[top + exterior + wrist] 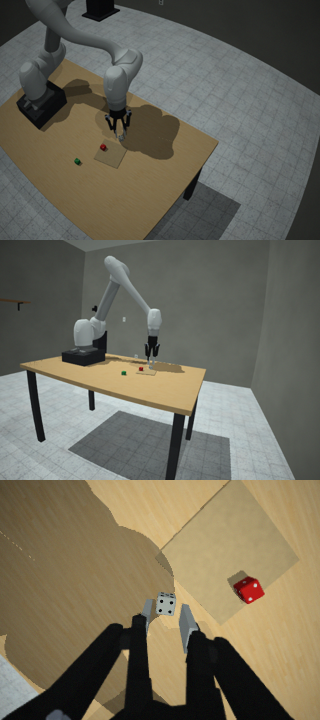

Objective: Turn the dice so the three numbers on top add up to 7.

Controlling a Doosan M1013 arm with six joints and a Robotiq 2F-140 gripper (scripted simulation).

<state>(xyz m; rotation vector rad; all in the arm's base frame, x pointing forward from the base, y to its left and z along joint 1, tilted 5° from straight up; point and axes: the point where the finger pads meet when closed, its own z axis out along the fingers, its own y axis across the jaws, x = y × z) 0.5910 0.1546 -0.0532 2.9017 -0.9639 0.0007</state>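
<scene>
Right now the white die is 60 mm below my hand. From my hand the other things lie so: red die: 110 mm to the right, 50 mm below, 30 mm behind; tan mat: 100 mm to the right, 70 mm below, 20 mm ahead; green die: 270 mm to the right, 80 mm behind, 60 mm below.
</scene>
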